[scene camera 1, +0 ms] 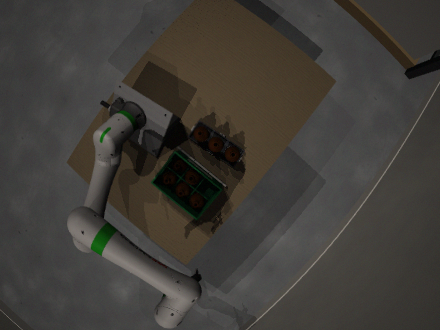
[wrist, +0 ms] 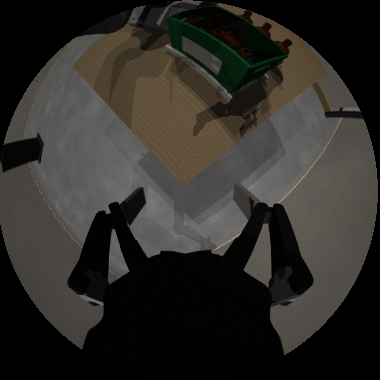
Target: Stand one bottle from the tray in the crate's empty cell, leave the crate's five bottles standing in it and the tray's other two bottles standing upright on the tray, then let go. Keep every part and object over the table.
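Places are measured from the arm's base along level axes (x ahead, y left, z up), in centimetres.
Where they show: gripper, between the fingertips: (scene camera 1: 182, 272) (wrist: 188, 192); arm's base, origin of its link: (scene camera 1: 133, 114).
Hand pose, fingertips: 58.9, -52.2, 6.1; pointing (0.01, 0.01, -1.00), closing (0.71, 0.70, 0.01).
Note:
Each offset is from my fingertips to the top centre of the thing, as dx, dy, dz. "pt": to the spot under its first point. Level surfaces: height alone.
The green crate @[-19.6, +37.3, -3.2] (scene camera 1: 160, 188) (wrist: 242, 75) stands on the table with five brown bottles upright in it. Its empty cell @[pt -8.7, +38.6, -19.9] (scene camera 1: 209, 190) is at the right corner in the scene view. The dark tray @[pt -4.6, +63.3, -18.3] (scene camera 1: 242, 153) lies behind the crate towards the upper right and holds three upright brown bottles: the left one @[-26.6, +60.8, -4.7] (scene camera 1: 201, 133) (wrist: 246, 16), the middle one @[-18.0, +60.2, -4.7] (scene camera 1: 216, 145) (wrist: 265, 29) and the right one @[-9.1, +60.4, -4.7] (scene camera 1: 232, 154) (wrist: 284, 46). My gripper (wrist: 188, 192) is wide open and empty, off the table's near corner, away from crate and tray. In the scene view the arm mostly hides it.
The wooden table @[dz -20.8] (scene camera 1: 260, 75) (wrist: 165, 130) ends at a corner in front of the crate, with grey floor beyond. A pale strip @[pt -17.8, +47.0, -17.8] (scene camera 1: 202, 167) runs between crate and tray in the scene view. The robot's base stands on a grey plate (scene camera 1: 162, 117) left of the tray.

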